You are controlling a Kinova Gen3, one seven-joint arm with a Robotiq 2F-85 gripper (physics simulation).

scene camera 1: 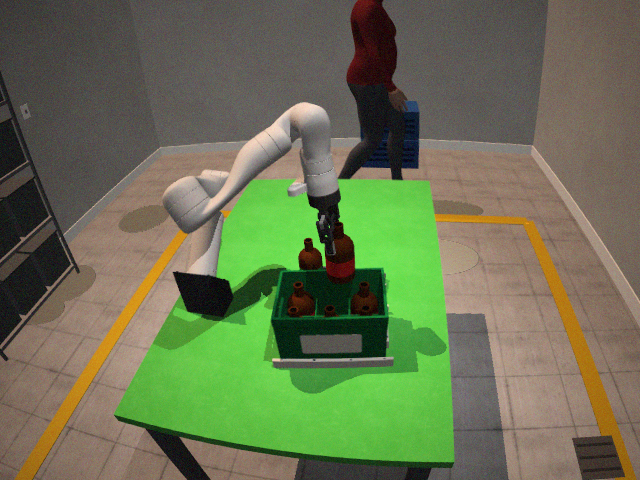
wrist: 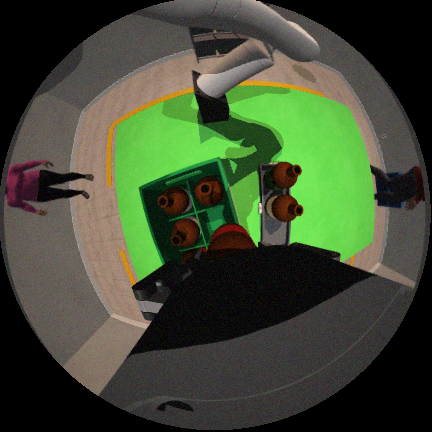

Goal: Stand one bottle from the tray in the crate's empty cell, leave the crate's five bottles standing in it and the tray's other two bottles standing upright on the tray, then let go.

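Places are measured from the arm's base along level axes (x back, y right, z up), in centimetres.
Pixels of known places: gripper, fingertip midpoint: [scene camera 1: 334, 246]; arm's base, origin of the base link: [scene camera 1: 201, 276] [wrist: 208, 87].
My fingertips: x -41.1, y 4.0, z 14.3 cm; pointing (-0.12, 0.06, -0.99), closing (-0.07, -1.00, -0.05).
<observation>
Ahead of a thing's pixels: the offset from my fingertips to its top centre. "*": to the spot under its first point. Level surfaces: height alone.
My gripper [scene camera 1: 330, 243] is shut on a brown bottle with a red label {dx -1.3, dy +0.1, dz +6.4 cm} [scene camera 1: 340, 266] [wrist: 231, 239]. The bottle hangs upright, its base overlapping the back rim of the green crate {dx +0.8, dy +7.0, dz -9.0 cm} [scene camera 1: 289, 338] [wrist: 181, 173] in the scene view; its exact height is unclear. The crate's empty cell {* dx +1.4, dy +3.2, dz -25.8 cm} [wrist: 216, 218] shows partly beside the held bottle in the wrist view. Several brown bottles {dx -7.3, dy +2.4, dz -10.2 cm} [scene camera 1: 364, 300] {dx +9.4, dy +12.4, dz -10.2 cm} [wrist: 173, 201] stand in the other cells, some partly hidden. On the grey tray {* dx -9.2, dy -15.2, dz -26.0 cm} [wrist: 275, 237], one bottle {dx +10.2, dy -17.8, dz -10.6 cm} [wrist: 285, 175] and another bottle {dx +1.4, dy -16.3, dz -10.6 cm} [wrist: 284, 208] stand upright. In the scene view the tray is hidden; one tray bottle [scene camera 1: 310, 257] shows behind the crate.
A pale bar {* dx -0.2, dy +17.4, dz -24.0 cm} [scene camera 1: 333, 362] lies along the crate's front on the green table {dz -26.6 cm} [scene camera 1: 248, 397]. A black panel [scene camera 1: 204, 294] stands at the arm's base. A person in red [scene camera 1: 373, 46] is beyond the table's back edge, near blue crates [scene camera 1: 410, 129]. A person in pink [wrist: 27, 185] shows too.
</observation>
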